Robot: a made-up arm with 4 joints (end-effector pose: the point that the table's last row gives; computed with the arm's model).
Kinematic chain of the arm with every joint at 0, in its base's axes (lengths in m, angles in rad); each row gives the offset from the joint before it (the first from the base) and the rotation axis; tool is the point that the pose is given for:
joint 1: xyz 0 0 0.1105 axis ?
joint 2: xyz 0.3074 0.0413 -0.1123 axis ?
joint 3: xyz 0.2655 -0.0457 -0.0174 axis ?
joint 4: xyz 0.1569 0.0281 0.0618 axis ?
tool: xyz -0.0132 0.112 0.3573
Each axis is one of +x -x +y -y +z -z.
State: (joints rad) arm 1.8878 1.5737 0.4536 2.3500
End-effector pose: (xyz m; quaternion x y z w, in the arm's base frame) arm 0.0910 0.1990 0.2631 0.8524 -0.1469 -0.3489 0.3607
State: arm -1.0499 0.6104 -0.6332 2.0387
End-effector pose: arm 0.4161 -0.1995 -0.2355 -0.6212 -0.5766 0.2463 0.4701
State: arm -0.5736 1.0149 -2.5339 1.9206
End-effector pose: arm 0.4884 -0.3288 -0.3617 0.9865 0.1533 0.0571 0.0104
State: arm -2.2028 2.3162 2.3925 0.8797
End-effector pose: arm 0.3215 -0.2757 0.5520 0.1752 0.0864 -0.2261 0.9543
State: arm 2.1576 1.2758 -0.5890 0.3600
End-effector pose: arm 0.7697 0.2325 0.3873 0.6565 0.3748 0.2791 0.5922
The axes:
joint 1: +x
joint 2: +y
joint 3: +z
joint 4: -y

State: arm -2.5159 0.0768 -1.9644 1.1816
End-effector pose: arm 0.7823 -0.0753 0.0322 0.6003 0.7295 -0.0702 0.3203
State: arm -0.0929 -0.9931 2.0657 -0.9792
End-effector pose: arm 0.0561 0.3173 0.0492 -0.7391 0.0185 0.4736 0.4786
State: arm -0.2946 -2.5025 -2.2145 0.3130
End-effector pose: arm -0.2059 -0.1704 -0.0516 0.7758 -0.4966 -0.3407 0.1885
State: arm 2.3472 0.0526 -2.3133 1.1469
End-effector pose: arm 0.8027 -0.0499 0.1025 0.1170 0.6159 -0.4854 0.6094
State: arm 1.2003 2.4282 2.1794 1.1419
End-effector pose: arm 0.2370 0.3025 -0.2504 -0.9240 -0.3355 -0.0012 0.1836
